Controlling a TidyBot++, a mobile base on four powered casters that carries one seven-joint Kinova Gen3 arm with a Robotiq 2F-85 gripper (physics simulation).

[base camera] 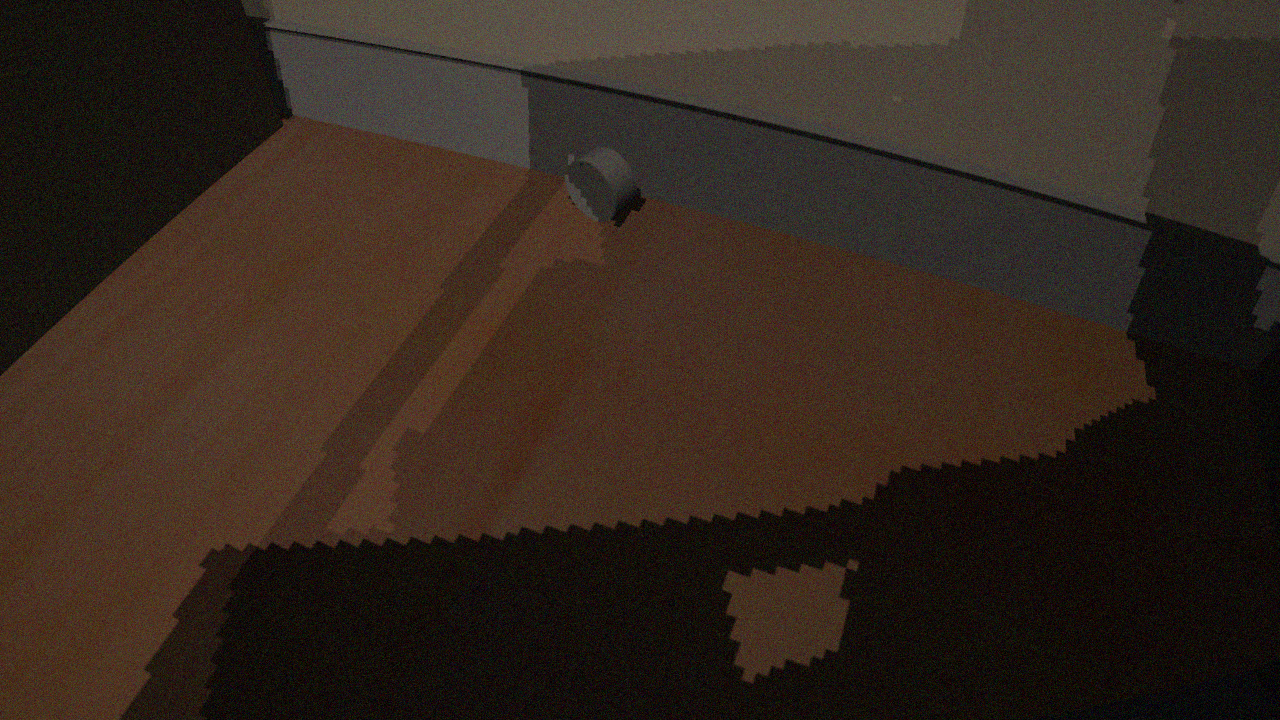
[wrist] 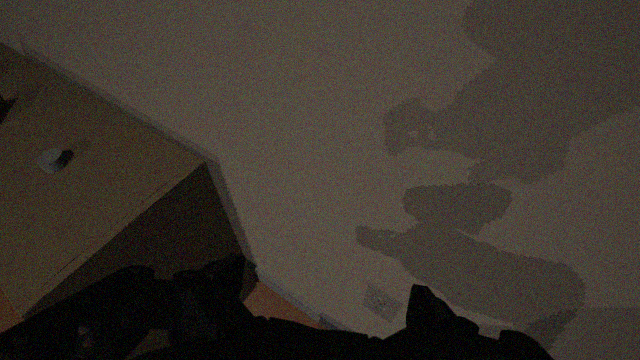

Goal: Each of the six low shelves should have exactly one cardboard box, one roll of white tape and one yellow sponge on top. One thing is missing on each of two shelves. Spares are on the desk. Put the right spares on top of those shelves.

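A white roll of tape (base camera: pixel 601 183) stands on its edge on the floor against the skirting board in the base camera view. In the wrist view, a small white roll-like object (wrist: pixel 51 160) sits on a wooden top (wrist: pixel 120 165) at the left; whether this top is a shelf or the desk, I cannot tell. My gripper (wrist: pixel 324 288) is open and empty at the bottom of the wrist view, its dark fingers spread apart, with the wooden top to its upper left. No cardboard box or yellow sponge can be made out in either view.
The wooden floor (base camera: pixel 205 358) meets a grey skirting board (base camera: pixel 805 188) below a pale wall (base camera: pixel 716 80). A dark panel (base camera: pixel 107 134) borders the floor at the left. Large dark shadows cross the floor and wall. A small plate (wrist: pixel 382 301) is on the wall.
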